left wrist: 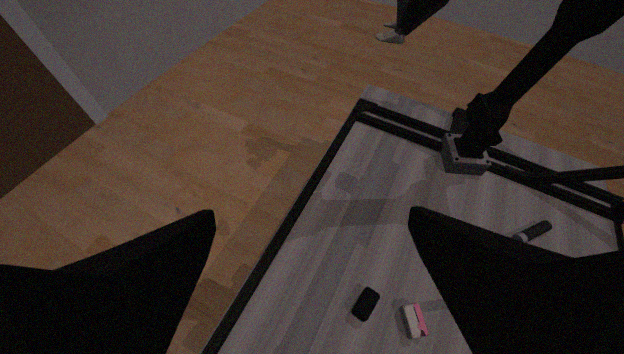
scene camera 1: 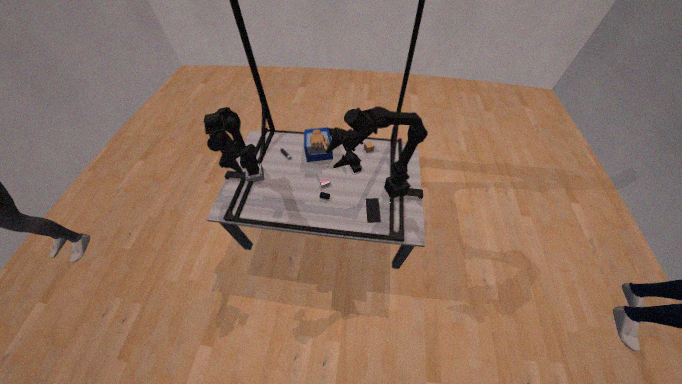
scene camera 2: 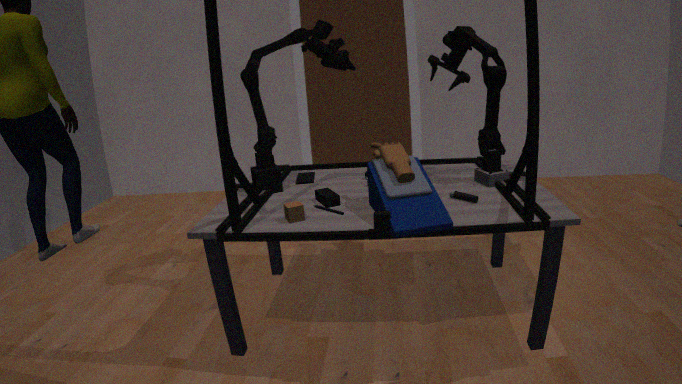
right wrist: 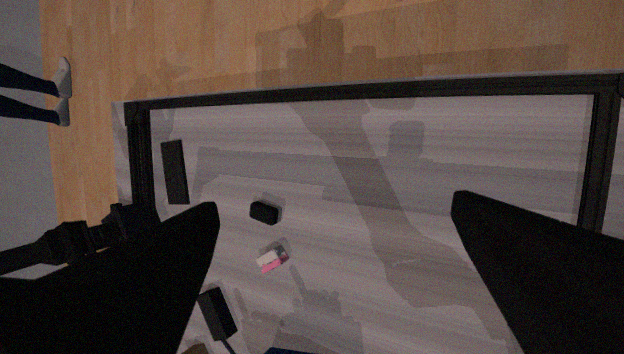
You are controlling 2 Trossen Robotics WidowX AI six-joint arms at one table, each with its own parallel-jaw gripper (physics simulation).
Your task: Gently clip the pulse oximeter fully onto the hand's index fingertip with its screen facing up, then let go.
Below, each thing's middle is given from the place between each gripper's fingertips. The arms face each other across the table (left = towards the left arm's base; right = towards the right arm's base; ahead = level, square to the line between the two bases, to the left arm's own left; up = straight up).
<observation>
The pulse oximeter [left wrist: 414, 324] lies 340 mm below my right hand, 280 mm to the left of it and 220 mm behind it. The rest, counted from my right hand: blue block [scene camera 2: 415, 215] 540 mm behind, 320 mm below, 180 mm to the left.
The pulse oximeter lies 43 cm below my left hand, 18 cm behind it and 8 cm to the right of it. The rest, counted from my left hand: blue block (50 cm behind, 40 cm below, 19 cm to the right).
</observation>
